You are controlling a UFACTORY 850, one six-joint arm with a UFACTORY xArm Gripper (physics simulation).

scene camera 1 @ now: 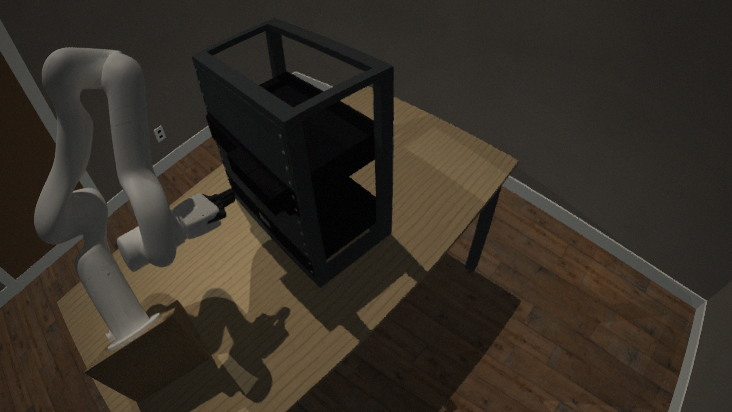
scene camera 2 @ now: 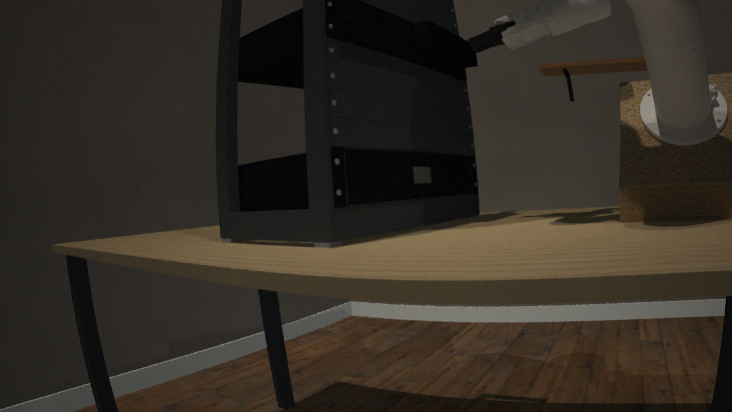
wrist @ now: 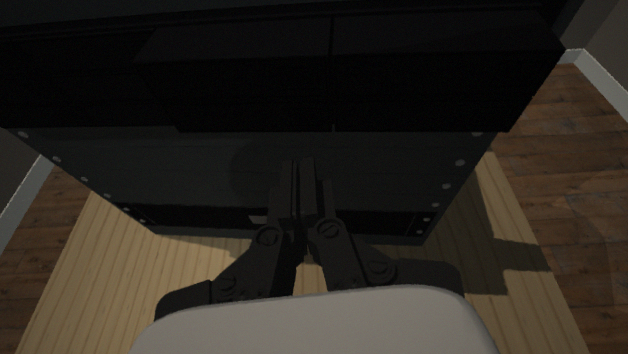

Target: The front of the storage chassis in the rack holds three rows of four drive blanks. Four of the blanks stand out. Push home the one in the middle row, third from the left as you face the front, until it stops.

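Note:
The storage chassis (scene camera 1: 217,134) (scene camera 2: 358,23) (wrist: 75,85) is a black unit across the rack front. In the wrist view, a dark block of blanks stands out from its right part, with a vertical seam between a left portion (wrist: 235,82) and a right portion (wrist: 440,82). The rows are too dark to separate, so the middle-row blank cannot be singled out. My gripper (scene camera 1: 233,195) (scene camera 2: 472,45) (wrist: 303,179) is shut and empty. Its fingertips are close to the chassis front; in the wrist view they appear below the block, left of the seam. Contact cannot be made out.
The dark rack (scene camera 1: 384,153) (scene camera 2: 318,127) stands on the wooden table (scene camera 1: 435,158) (scene camera 2: 461,261) (wrist: 65,280). Grey panels (scene camera 2: 379,102) (wrist: 200,165) fill its front below the chassis, above a black unit (scene camera 2: 384,176) with a light label. A wall shelf (scene camera 2: 589,67) is behind the arm.

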